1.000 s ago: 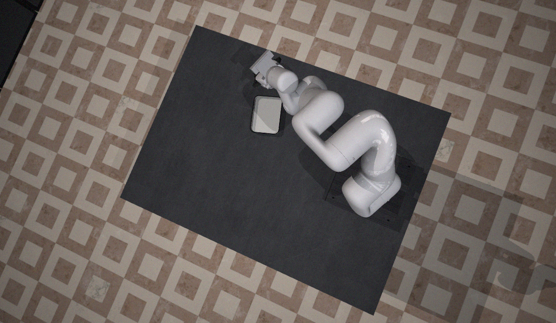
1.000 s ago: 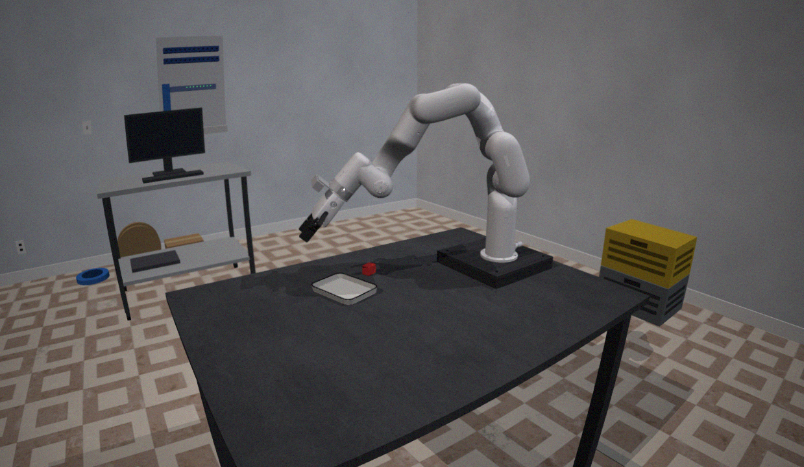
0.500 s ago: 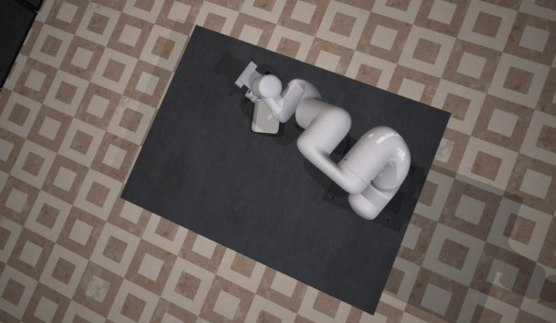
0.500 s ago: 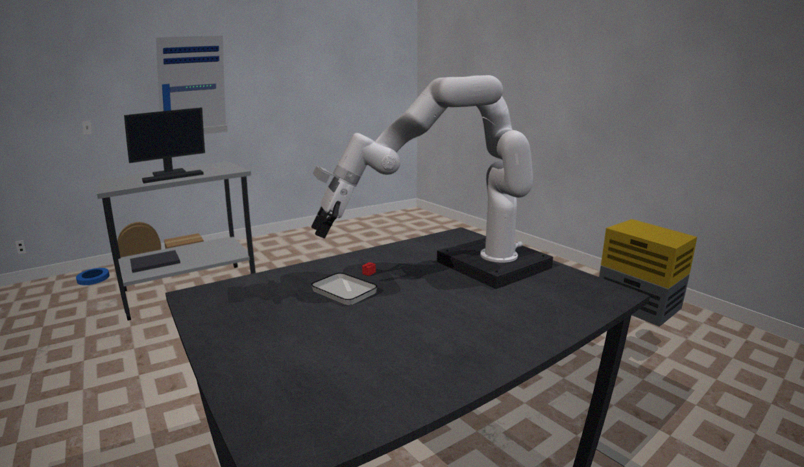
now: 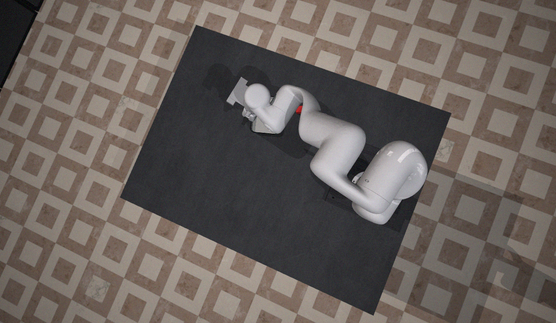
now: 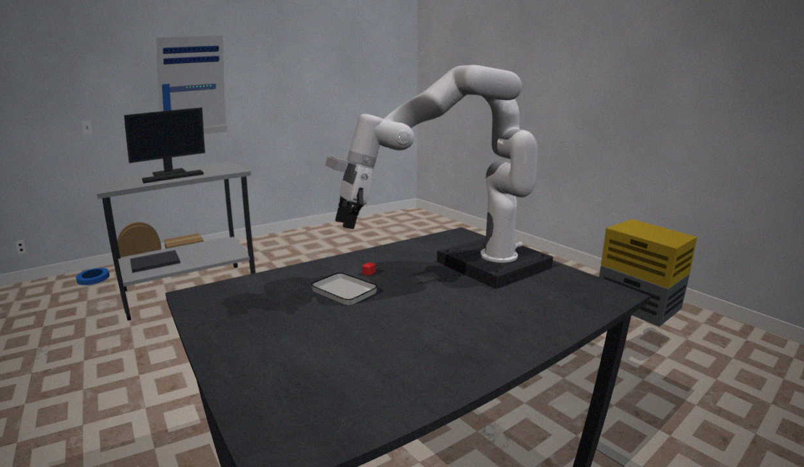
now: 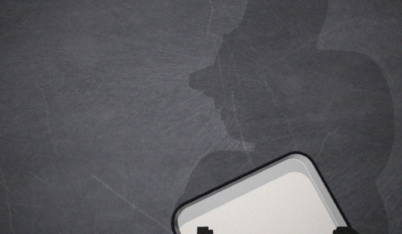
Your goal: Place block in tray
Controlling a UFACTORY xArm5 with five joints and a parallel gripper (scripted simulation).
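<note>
The small red block lies 13 cm behind my hand, 11 cm to the right of it and 21 cm below it. From my hand the other things lie so: white tray (4 cm to the right, 22 cm below).
</note>
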